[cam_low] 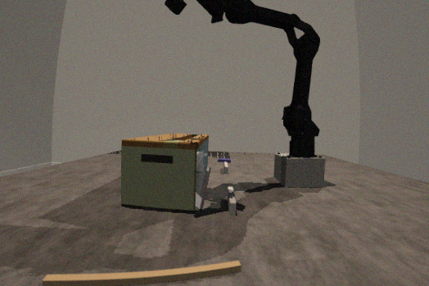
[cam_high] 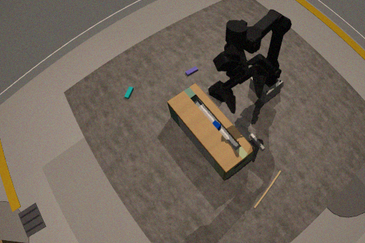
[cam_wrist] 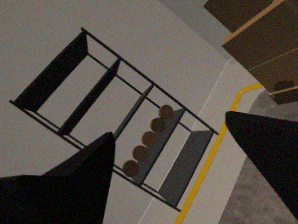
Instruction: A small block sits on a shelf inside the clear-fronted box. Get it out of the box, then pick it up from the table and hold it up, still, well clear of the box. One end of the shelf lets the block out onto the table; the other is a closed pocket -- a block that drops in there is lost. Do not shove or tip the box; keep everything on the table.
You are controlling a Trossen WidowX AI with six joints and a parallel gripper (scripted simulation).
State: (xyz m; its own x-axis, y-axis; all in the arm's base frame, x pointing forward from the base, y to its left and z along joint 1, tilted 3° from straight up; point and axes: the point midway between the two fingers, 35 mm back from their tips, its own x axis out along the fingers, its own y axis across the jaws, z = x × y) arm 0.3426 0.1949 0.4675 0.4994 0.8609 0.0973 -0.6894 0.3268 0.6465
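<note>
My gripper tip is now 48 cm above the box, 17 cm to the left of it and 5 cm past it. Round my gripper tip: wooden stick 54 cm below, 18 cm to the left, 7 cm behind; then blue block 46 cm below, 17 cm to the right, 3 cm behind; then purple piece 54 cm below, 50 cm to the right, 13 cm behind.
</note>
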